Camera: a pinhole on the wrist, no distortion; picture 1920 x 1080 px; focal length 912.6 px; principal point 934.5 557.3 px. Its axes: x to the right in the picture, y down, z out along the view. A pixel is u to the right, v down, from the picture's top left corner.
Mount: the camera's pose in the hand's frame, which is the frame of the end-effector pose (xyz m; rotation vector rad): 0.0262 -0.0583 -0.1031 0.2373 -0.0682 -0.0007
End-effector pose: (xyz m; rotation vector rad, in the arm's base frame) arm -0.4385 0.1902 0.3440 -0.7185 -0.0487 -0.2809
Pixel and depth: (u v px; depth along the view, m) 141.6 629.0 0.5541
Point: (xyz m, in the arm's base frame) -0.9283 0.4751 0.6767
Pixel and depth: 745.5 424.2 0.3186
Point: -0.5351 0.2021 0.5932
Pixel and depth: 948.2 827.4 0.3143
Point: -0.4295 0.3049 0.5407
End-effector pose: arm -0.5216 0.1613 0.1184 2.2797 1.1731 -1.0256
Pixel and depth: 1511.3 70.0 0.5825
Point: -0.9710 0.3914 -0.4236
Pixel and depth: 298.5 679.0 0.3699
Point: -0.8062 -0.0742 0.1447
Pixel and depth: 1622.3 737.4 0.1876
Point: -0.5592 0.2244 -0.0616
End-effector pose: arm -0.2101 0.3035 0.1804 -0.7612 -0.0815 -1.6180
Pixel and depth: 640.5 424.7 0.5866
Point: -0.2785 0.7374 0.5149
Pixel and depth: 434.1 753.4 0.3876
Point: -0.1532 0.6297 0.3118
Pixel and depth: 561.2 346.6 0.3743
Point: -0.3208 0.5892 0.3646
